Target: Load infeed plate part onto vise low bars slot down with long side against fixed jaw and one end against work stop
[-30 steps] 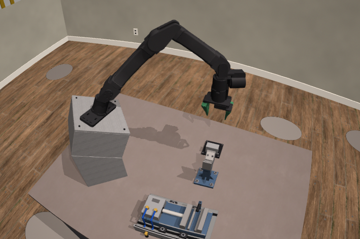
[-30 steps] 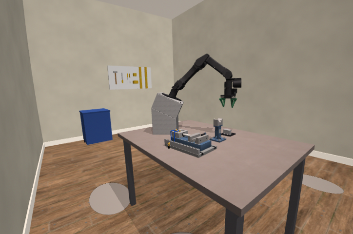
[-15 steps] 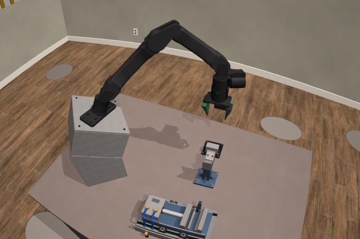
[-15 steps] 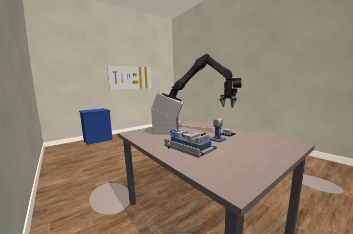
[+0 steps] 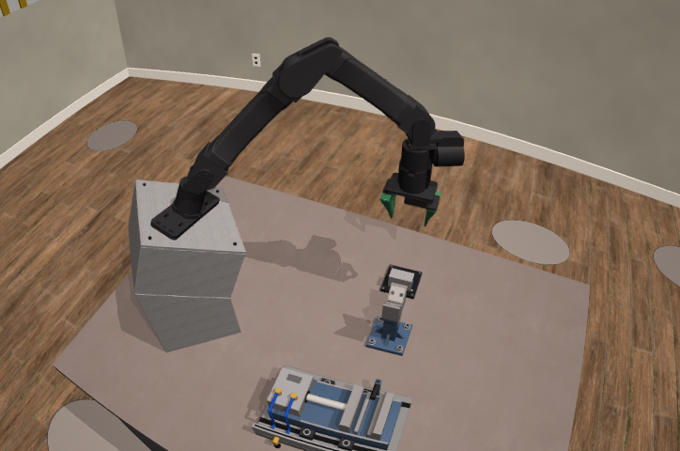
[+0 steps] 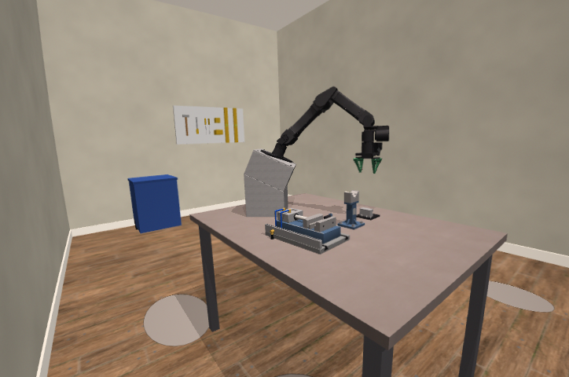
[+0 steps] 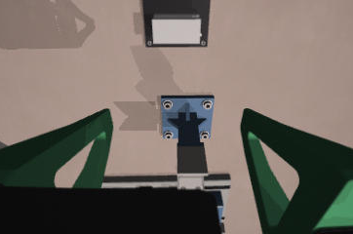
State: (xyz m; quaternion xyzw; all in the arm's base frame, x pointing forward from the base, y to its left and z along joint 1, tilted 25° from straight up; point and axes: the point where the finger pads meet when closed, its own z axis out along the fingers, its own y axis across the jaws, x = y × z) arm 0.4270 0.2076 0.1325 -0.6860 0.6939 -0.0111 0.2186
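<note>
Right now the part is 210 mm below my hand and 10 mm to the left of it. Round my hand: black infeed plate (230 mm below, 10 mm to the left); then work stop rod (370 mm to the right, 150 mm below, 60 mm ahead); then piston rod (420 mm to the right, 160 mm below, 30 mm behind).
</note>
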